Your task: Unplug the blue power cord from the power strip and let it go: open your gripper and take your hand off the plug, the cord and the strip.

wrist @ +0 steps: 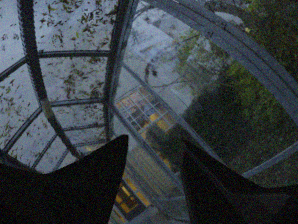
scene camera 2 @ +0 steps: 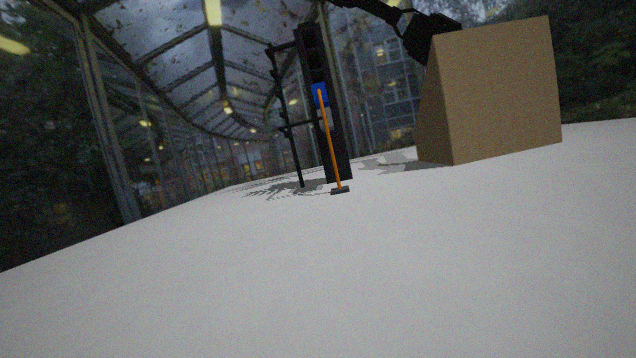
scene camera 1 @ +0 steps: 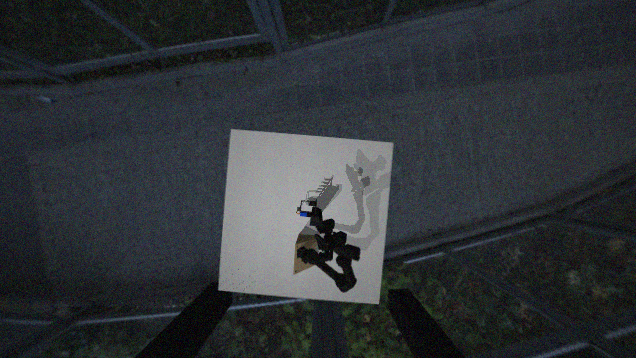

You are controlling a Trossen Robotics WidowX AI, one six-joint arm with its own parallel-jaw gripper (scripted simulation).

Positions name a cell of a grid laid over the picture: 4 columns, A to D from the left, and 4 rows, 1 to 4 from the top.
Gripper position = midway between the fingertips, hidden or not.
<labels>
The gripper shows in the wrist view (C3) and in scene camera 1 (B3); in scene camera 2 it is out of frame.
</labels>
